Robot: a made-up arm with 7 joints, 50 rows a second.
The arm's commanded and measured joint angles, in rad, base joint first. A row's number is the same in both.
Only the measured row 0 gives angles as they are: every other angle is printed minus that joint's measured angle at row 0.
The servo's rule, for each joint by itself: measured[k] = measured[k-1] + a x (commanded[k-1-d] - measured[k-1]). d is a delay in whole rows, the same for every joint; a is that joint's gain. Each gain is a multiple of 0.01, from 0.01 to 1. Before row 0 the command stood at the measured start. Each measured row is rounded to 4 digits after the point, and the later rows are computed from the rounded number. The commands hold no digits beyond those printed.
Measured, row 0: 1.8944 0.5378 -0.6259 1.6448 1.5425 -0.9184 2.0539
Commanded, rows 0 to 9: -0.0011 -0.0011 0.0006 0.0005 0.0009 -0.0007 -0.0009; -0.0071 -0.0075 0.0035 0.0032 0.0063 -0.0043 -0.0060; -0.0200 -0.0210 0.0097 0.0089 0.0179 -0.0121 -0.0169; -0.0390 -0.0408 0.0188 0.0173 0.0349 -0.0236 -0.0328; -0.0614 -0.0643 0.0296 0.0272 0.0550 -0.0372 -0.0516; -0.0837 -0.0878 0.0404 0.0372 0.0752 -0.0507 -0.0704; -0.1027 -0.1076 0.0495 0.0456 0.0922 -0.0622 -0.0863; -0.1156 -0.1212 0.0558 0.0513 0.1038 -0.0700 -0.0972; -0.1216 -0.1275 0.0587 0.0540 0.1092 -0.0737 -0.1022; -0.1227 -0.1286 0.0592 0.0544 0.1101 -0.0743 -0.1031
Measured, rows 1 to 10: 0.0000 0.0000 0.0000 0.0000 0.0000 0.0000 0.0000; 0.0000 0.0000 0.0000 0.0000 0.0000 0.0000 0.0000; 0.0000 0.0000 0.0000 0.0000 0.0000 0.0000 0.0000; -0.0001 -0.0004 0.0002 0.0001 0.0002 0.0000 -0.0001; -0.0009 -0.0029 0.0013 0.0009 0.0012 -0.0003 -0.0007; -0.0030 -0.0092 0.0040 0.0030 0.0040 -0.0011 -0.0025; -0.0070 -0.0203 0.0087 0.0067 0.0093 -0.0027 -0.0058; -0.0130 -0.0357 0.0154 0.0120 0.0171 -0.0051 -0.0108; -0.0208 -0.0539 0.0234 0.0186 0.0270 -0.0083 -0.0174; -0.0298 -0.0727 0.0318 0.0256 0.0381 -0.0121 -0.0250
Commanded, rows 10 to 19: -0.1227 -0.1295 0.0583 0.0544 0.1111 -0.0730 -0.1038; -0.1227 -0.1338 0.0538 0.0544 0.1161 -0.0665 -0.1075; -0.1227 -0.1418 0.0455 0.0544 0.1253 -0.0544 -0.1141; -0.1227 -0.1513 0.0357 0.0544 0.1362 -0.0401 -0.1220; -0.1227 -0.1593 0.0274 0.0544 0.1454 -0.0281 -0.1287; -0.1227 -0.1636 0.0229 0.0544 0.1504 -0.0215 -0.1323; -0.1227 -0.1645 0.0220 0.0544 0.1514 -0.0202 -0.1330; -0.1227 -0.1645 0.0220 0.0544 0.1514 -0.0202 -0.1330; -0.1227 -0.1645 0.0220 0.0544 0.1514 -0.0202 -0.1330; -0.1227 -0.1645 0.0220 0.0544 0.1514 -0.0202 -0.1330
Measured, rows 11 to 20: -0.0392 -0.0897 0.0395 0.0323 0.0493 -0.0162 -0.0329; -0.0483 -0.1029 0.0456 0.0379 0.0595 -0.0202 -0.0405; -0.0565 -0.1119 0.0500 0.0422 0.0681 -0.0240 -0.0474; -0.0638 -0.1181 0.0527 0.0454 0.0754 -0.0274 -0.0536; -0.0703 -0.1236 0.0531 0.0477 0.0823 -0.0301 -0.0595; -0.0761 -0.1300 0.0507 0.0494 0.0896 -0.0318 -0.0655; -0.0812 -0.1375 0.0459 0.0507 0.0975 -0.0324 -0.0717; -0.0858 -0.1451 0.0400 0.0517 0.1056 -0.0321 -0.0780; -0.0899 -0.1516 0.0345 0.0524 0.1132 -0.0314 -0.0840; -0.0935 -0.1561 0.0305 0.0529 0.1197 -0.0306 -0.0894
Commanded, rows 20 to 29: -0.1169 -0.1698 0.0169 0.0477 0.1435 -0.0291 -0.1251; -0.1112 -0.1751 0.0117 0.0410 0.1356 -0.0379 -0.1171; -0.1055 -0.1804 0.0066 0.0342 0.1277 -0.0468 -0.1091; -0.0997 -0.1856 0.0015 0.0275 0.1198 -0.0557 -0.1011; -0.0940 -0.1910 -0.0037 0.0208 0.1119 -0.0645 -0.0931; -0.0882 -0.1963 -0.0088 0.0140 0.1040 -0.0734 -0.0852; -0.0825 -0.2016 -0.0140 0.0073 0.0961 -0.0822 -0.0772; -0.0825 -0.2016 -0.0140 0.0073 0.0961 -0.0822 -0.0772; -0.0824 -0.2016 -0.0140 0.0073 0.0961 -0.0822 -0.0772; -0.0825 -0.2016 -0.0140 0.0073 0.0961 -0.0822 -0.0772
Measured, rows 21 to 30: -0.0967 -0.1590 0.0278 0.0533 0.1251 -0.0299 -0.0942; -0.0996 -0.1609 0.0259 0.0536 0.1296 -0.0292 -0.0985; -0.1021 -0.1622 0.0247 0.0538 0.1333 -0.0286 -0.1023; -0.1037 -0.1649 0.0222 0.0522 0.1350 -0.0286 -0.1048; -0.1045 -0.1685 0.0188 0.0493 0.1351 -0.0293 -0.1062; -0.1046 -0.1727 0.0149 0.0454 0.1338 -0.0305 -0.1065; -0.1041 -0.1772 0.0106 0.0407 0.1314 -0.0323 -0.1059; -0.1030 -0.1820 0.0060 0.0355 0.1281 -0.0346 -0.1045; -0.1014 -0.1870 0.0013 0.0299 0.1240 -0.0373 -0.1024; -0.0993 -0.1921 -0.0036 0.0240 0.1193 -0.0404 -0.0996
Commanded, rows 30 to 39: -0.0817 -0.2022 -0.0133 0.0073 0.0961 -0.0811 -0.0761; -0.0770 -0.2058 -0.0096 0.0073 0.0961 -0.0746 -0.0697; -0.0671 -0.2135 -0.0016 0.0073 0.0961 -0.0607 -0.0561; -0.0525 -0.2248 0.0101 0.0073 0.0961 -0.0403 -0.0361; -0.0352 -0.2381 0.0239 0.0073 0.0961 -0.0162 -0.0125; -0.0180 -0.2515 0.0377 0.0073 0.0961 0.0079 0.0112; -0.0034 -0.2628 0.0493 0.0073 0.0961 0.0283 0.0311; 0.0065 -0.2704 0.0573 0.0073 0.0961 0.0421 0.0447; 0.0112 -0.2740 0.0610 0.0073 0.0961 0.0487 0.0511; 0.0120 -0.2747 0.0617 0.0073 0.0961 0.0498 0.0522
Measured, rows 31 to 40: -0.0975 -0.1954 -0.0069 0.0197 0.1154 -0.0433 -0.0971; -0.0958 -0.1976 -0.0092 0.0165 0.1121 -0.0460 -0.0949; -0.0943 -0.1990 -0.0107 0.0141 0.1094 -0.0485 -0.0930; -0.0929 -0.2001 -0.0115 0.0123 0.1071 -0.0508 -0.0911; -0.0912 -0.2021 -0.0109 0.0110 0.1052 -0.0525 -0.0887; -0.0885 -0.2061 -0.0079 0.0100 0.1037 -0.0531 -0.0851; -0.0845 -0.2126 -0.0021 0.0093 0.1024 -0.0522 -0.0797; -0.0791 -0.2215 0.0062 0.0088 0.1013 -0.0497 -0.0723; -0.0724 -0.2320 0.0163 0.0084 0.1004 -0.0457 -0.0631; -0.0648 -0.2428 0.0269 0.0081 0.0997 -0.0405 -0.0527
